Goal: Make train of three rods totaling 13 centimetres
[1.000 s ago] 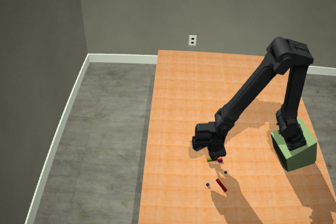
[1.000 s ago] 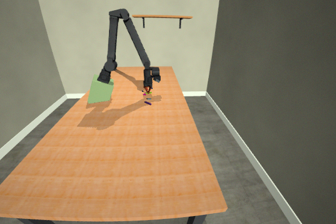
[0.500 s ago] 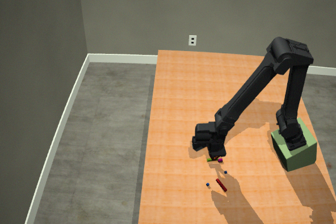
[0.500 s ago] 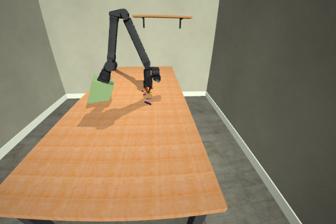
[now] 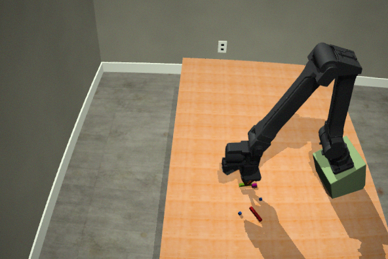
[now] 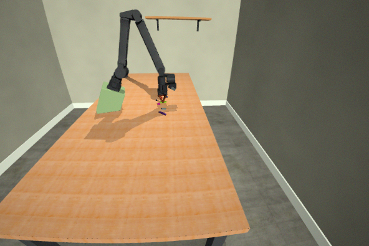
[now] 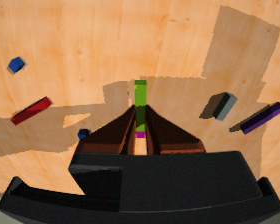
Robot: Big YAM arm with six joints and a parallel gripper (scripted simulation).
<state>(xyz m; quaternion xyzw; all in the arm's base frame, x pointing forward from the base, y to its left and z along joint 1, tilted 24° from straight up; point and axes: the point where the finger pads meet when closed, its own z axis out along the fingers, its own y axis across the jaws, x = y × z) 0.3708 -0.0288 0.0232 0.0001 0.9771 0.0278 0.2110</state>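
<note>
The lime rod is 10 mm below my hand. The rest, counted from my hand: magenta rod (30 mm behind, 20 mm below); red rod (130 mm to the left, 20 mm below, 10 mm behind); grey rod (90 mm to the right, 20 mm below).
</note>
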